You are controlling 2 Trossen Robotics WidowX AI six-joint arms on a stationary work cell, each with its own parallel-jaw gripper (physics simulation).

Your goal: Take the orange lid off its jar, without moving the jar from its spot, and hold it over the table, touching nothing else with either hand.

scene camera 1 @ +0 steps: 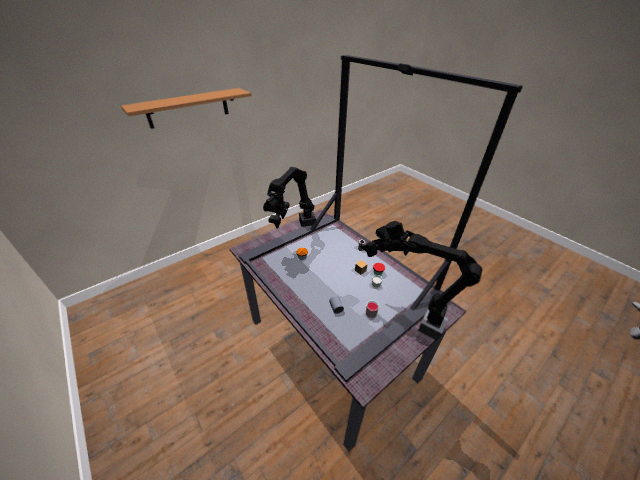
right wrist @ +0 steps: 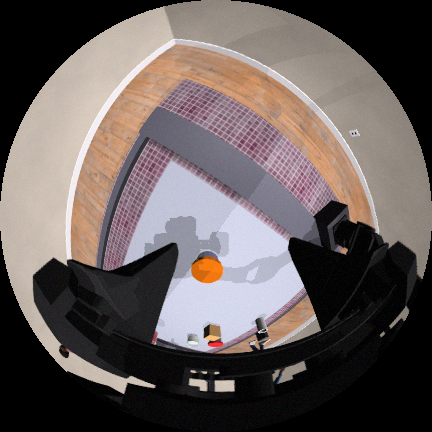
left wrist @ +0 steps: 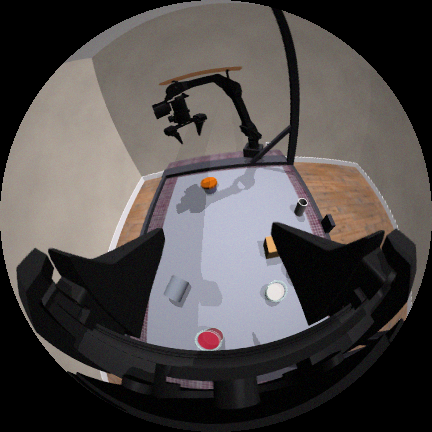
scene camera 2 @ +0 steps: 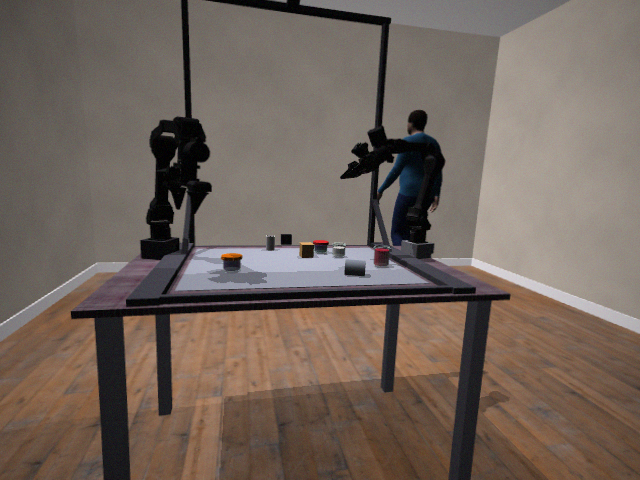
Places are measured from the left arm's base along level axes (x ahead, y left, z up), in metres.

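Pixels of known places: left gripper, fingertip midpoint: (left wrist: 217, 231) (scene camera 2: 344, 176); right gripper, fingertip midpoint: (scene camera 1: 280, 223) (right wrist: 234, 246) (left wrist: 190, 139) (scene camera 2: 185, 211); left arm's base, link origin: (scene camera 1: 434, 320) (scene camera 2: 417, 242); right arm's base, link origin: (scene camera 1: 307, 215) (right wrist: 340, 229) (left wrist: 253, 146) (scene camera 2: 160, 238).
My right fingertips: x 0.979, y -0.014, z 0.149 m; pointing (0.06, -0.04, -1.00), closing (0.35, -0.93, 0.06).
Observation:
For each thing: its middle in the pictures, then the offset to it from my right fingertips. "*": a spot on its surface instead.
- orange lid, body centre: (right wrist: 206, 270) (scene camera 2: 231, 256) (left wrist: 208, 182) (scene camera 1: 302, 252) 0.149 m back, 0.016 m right, 0.161 m down
- orange-and-black cube, body centre: (left wrist: 273, 246) (scene camera 2: 306, 250) (right wrist: 211, 332) (scene camera 1: 361, 267) 0.497 m back, 0.134 m right, 0.184 m down
- red-lidded jar, surface spot: (scene camera 2: 320, 245) (scene camera 1: 374, 269) * 0.575 m back, 0.154 m right, 0.173 m down
- white-filled jar, body centre: (left wrist: 274, 291) (scene camera 2: 338, 250) (right wrist: 192, 340) (scene camera 1: 376, 281) 0.625 m back, 0.082 m right, 0.183 m down
- red-filled jar, body centre: (left wrist: 210, 337) (scene camera 2: 381, 256) (scene camera 1: 371, 310) 0.697 m back, 0.116 m left, 0.172 m down
- lying grey cylinder, body centre: (left wrist: 175, 288) (scene camera 2: 355, 267) (scene camera 1: 336, 304) 0.529 m back, 0.184 m left, 0.184 m down
- upright tube, body centre: (left wrist: 300, 206) (right wrist: 260, 324) (scene camera 2: 270, 242) 0.402 m back, 0.309 m right, 0.180 m down
The orange lid (scene camera 1: 301, 251) (scene camera 2: 231, 255) (left wrist: 209, 183) (right wrist: 207, 270) sits on its dark-looking jar (scene camera 2: 232, 264) (left wrist: 212, 190) (right wrist: 208, 256), which stands upright on the pale mat, at the left in both scene views. My right gripper (scene camera 1: 281, 221) (scene camera 2: 186, 209) (left wrist: 190, 139) (right wrist: 234, 246) is open and empty, high above the table and apart from the lid. In the right wrist view the lid shows beyond and between the spread fingertips. My left gripper (scene camera 1: 370, 253) (scene camera 2: 343, 177) (left wrist: 217, 231) is open and empty, raised over the other side of the table, far from the jar.
An orange-and-black cube (scene camera 1: 360, 267) (scene camera 2: 306, 250), a red-lidded jar (scene camera 1: 378, 267) (scene camera 2: 320, 245), a white-filled jar (scene camera 1: 376, 281) (left wrist: 275, 291), a red-filled jar (scene camera 1: 372, 308) (left wrist: 208, 340), a lying grey cylinder (scene camera 1: 336, 304) (left wrist: 177, 288) and an upright tube (scene camera 2: 270, 242) (left wrist: 300, 206) stand apart from the orange-lidded jar.

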